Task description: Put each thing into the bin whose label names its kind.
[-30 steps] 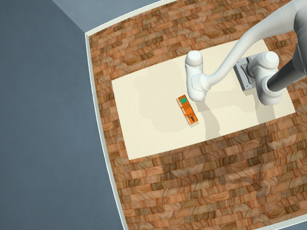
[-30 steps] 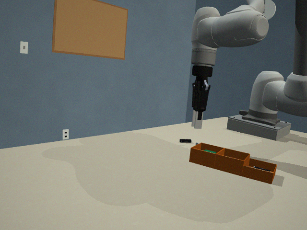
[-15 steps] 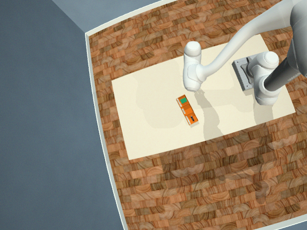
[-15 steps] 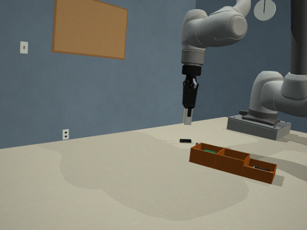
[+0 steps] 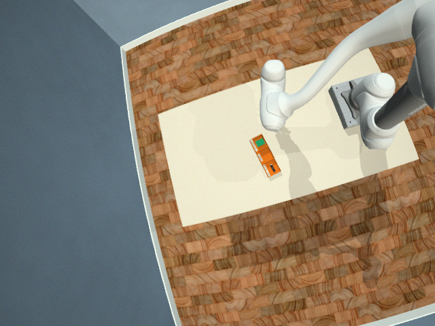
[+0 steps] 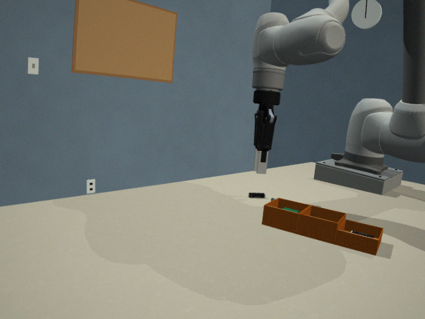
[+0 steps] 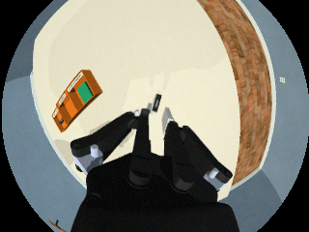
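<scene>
My hand is 10 cm above the black piece. The rest, counted from my hand: green flat thing: 13 cm ahead, 16 cm to the left, 9 cm below; then tiny pale thing: 6 cm to the left, 10 cm below; then white thing: 13 cm ahead, 16 cm to the left, 9 cm below.
</scene>
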